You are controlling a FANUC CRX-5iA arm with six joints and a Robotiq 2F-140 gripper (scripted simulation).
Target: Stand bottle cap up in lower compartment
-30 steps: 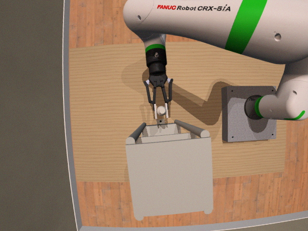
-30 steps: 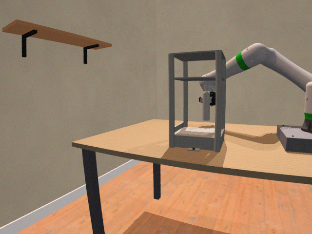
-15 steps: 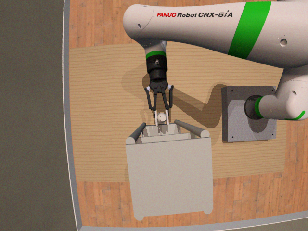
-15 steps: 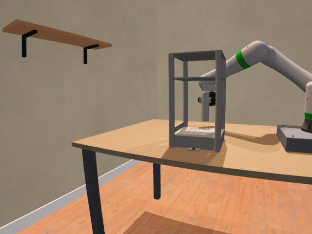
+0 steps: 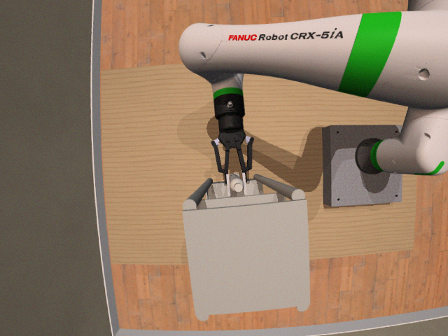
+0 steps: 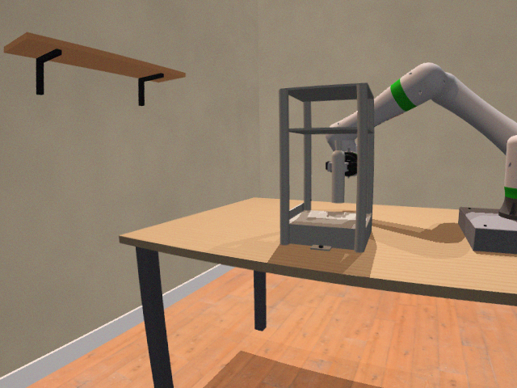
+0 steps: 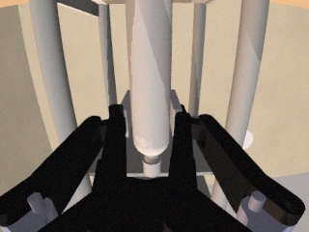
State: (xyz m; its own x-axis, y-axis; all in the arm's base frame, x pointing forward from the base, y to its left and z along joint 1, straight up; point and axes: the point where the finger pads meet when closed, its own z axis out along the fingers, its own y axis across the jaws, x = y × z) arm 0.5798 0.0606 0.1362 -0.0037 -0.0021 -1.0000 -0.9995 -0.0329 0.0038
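The shelving unit lies 120 mm to the left of my hand and 10 mm above it.
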